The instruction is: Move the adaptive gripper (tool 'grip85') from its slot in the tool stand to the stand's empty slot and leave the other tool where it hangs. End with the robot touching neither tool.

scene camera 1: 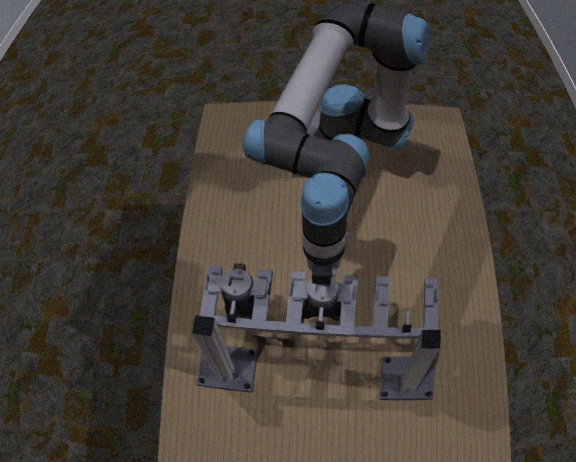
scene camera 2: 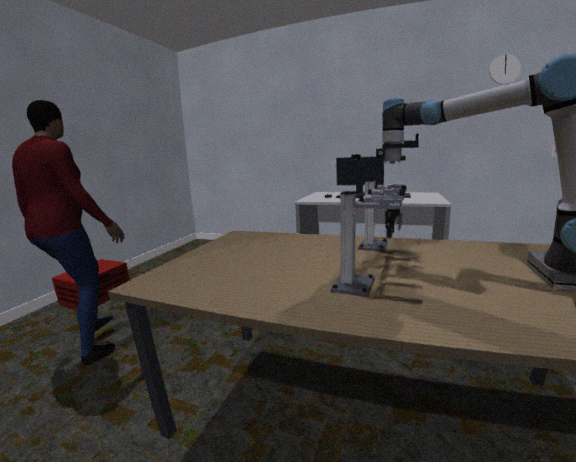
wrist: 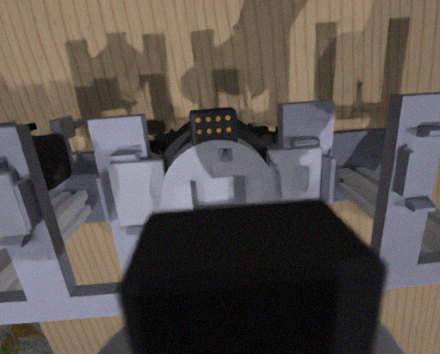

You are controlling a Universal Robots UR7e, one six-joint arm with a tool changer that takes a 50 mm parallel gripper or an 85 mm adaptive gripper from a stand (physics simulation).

In view: an adaptive gripper (scene camera 1: 316, 295) and a tool stand (scene camera 1: 223, 367).
The adaptive gripper shows as well in the wrist view (wrist: 214, 160). The tool stand shows as well in the wrist view (wrist: 45, 287).
